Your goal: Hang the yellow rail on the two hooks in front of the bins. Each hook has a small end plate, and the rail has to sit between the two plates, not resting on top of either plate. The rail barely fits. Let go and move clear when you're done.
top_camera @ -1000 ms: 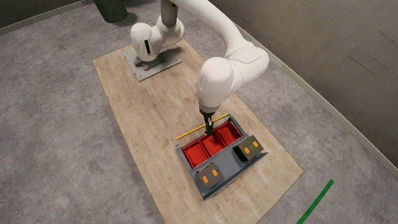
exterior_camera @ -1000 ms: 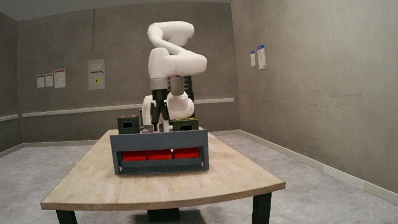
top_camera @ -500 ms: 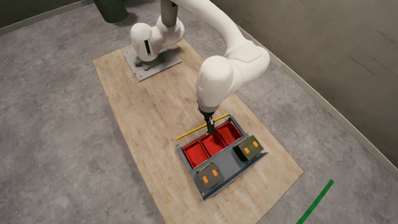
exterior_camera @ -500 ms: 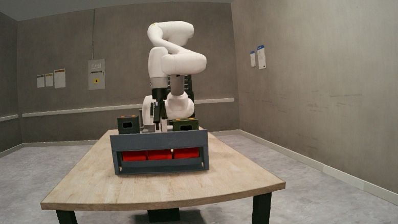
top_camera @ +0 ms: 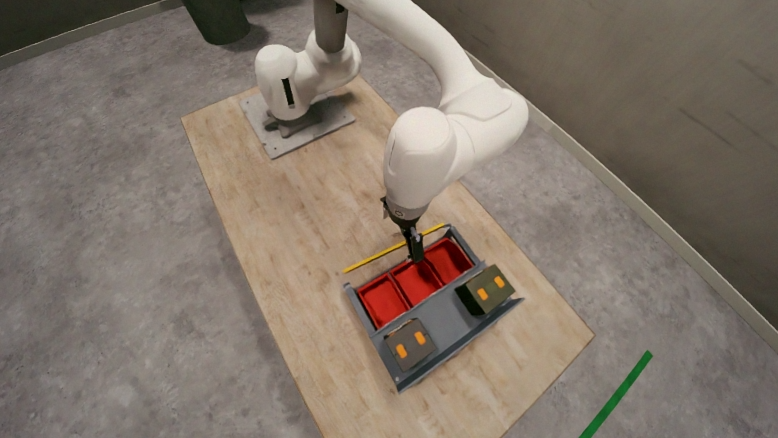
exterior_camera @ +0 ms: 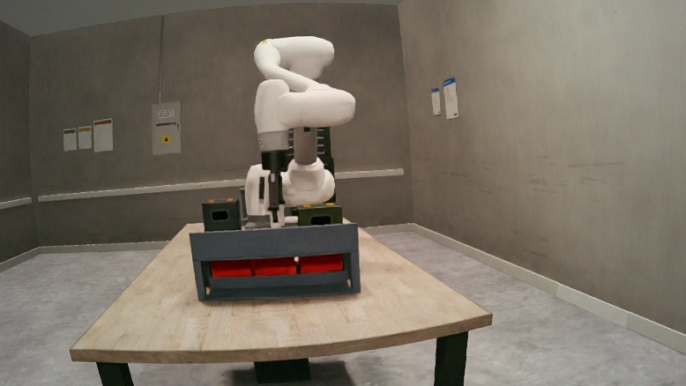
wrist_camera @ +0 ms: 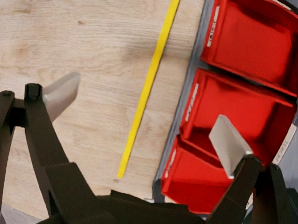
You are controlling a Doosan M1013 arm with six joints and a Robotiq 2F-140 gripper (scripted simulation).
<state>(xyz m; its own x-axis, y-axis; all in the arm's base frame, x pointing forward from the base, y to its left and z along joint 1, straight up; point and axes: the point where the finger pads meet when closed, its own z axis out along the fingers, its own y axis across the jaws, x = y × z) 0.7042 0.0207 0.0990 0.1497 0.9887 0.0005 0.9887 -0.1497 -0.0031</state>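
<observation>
Right now my hand is 110 mm above the yellow rail. The rest, counted from my hand: dark box 230 mm ahead, 150 mm to the right, 50 mm above.
</observation>
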